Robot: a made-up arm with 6 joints. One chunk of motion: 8 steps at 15 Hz.
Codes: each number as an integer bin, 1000 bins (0 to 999) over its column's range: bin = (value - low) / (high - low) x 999, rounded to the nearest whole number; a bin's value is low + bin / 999 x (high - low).
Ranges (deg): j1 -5..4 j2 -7..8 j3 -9..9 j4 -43..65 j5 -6..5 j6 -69..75
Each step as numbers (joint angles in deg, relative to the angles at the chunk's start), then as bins.
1 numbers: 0.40 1.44 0.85 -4.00 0.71 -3.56
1 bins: 599 562 547 361 609 454
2 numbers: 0.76 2.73 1.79 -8.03 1.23 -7.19
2 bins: 639 648 599 323 657 429
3 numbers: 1.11 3.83 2.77 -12.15 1.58 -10.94
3 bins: 678 721 653 285 688 403
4 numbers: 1.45 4.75 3.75 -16.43 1.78 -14.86
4 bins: 716 783 708 246 707 376
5 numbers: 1.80 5.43 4.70 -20.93 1.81 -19.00
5 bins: 755 828 760 204 709 347
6 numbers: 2.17 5.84 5.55 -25.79 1.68 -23.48
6 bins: 796 855 808 159 697 316
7 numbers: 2.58 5.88 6.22 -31.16 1.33 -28.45
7 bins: 841 858 845 110 666 281
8 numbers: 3.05 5.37 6.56 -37.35 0.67 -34.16
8 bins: 894 824 864 52 606 242
